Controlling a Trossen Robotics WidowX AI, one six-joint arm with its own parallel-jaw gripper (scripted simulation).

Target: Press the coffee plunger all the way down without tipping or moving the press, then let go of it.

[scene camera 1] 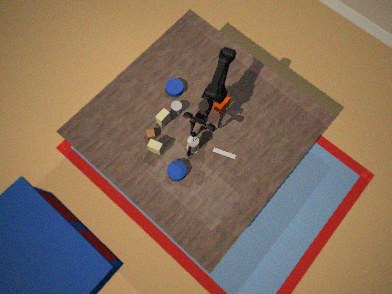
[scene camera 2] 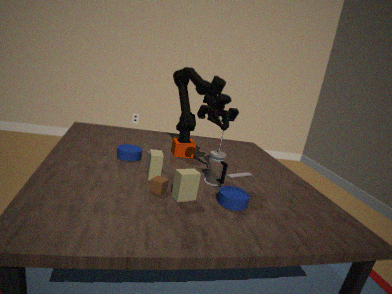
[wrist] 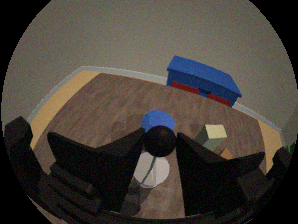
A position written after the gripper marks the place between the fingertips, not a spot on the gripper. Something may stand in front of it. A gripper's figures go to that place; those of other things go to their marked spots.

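Scene:
A coffee press (wrist: 152, 168) is 0.20 m from the lens, and the gripper (wrist: 160, 134) is 0.10 m from the lens.

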